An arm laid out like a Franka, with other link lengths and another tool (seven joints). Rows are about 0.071 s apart.
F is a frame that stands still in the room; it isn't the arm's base.
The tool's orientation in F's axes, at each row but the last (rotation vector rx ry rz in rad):
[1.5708 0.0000 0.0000]
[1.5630 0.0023 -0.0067]
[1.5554 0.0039 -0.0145]
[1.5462 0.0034 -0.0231]
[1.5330 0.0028 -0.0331]
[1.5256 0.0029 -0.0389]
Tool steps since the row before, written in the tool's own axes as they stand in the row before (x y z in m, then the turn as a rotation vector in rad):
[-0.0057 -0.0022 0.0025 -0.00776 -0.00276 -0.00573]
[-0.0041 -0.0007 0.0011 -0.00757 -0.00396 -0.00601]
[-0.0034 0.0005 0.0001 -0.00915 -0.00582 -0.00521]
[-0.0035 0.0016 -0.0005 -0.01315 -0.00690 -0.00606]
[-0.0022 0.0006 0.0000 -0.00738 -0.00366 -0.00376]
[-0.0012 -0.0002 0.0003 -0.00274 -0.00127 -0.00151]
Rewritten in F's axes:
[-0.0057 -0.0025 -0.0022 -0.00776 0.00573 -0.00276]
[-0.0041 -0.0011 -0.0007 -0.00758 0.00600 -0.00396]
[-0.0034 -0.0001 0.0005 -0.00918 0.00518 -0.00579]
[-0.0035 0.0006 0.0016 -0.01319 0.00606 -0.00683]
[-0.0022 0.0001 0.0006 -0.00739 0.00377 -0.00363]
[-0.0012 -0.0003 -0.0002 -0.00274 0.00152 -0.00126]

